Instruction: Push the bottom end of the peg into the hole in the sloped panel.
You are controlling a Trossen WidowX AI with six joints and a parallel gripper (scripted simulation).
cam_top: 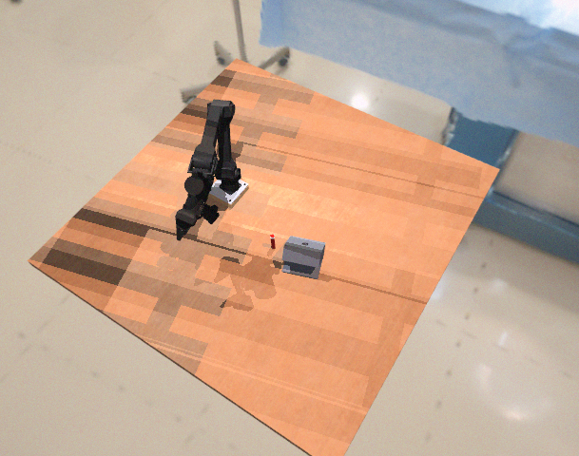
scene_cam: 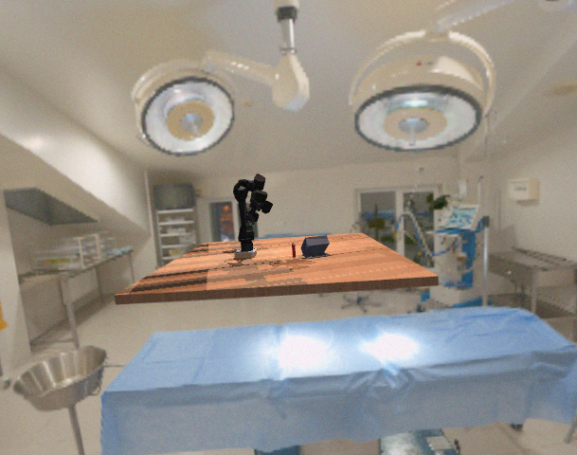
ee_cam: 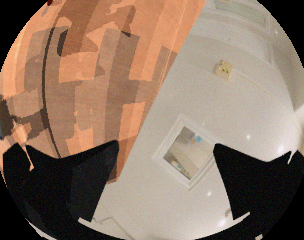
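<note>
The red peg lies 140 mm ahead of my gripper tip, 260 mm to the left of it and 200 mm below it. From my gripper tip the other things lie so: grey sloped panel: 250 mm ahead, 300 mm to the left, 200 mm below.
</note>
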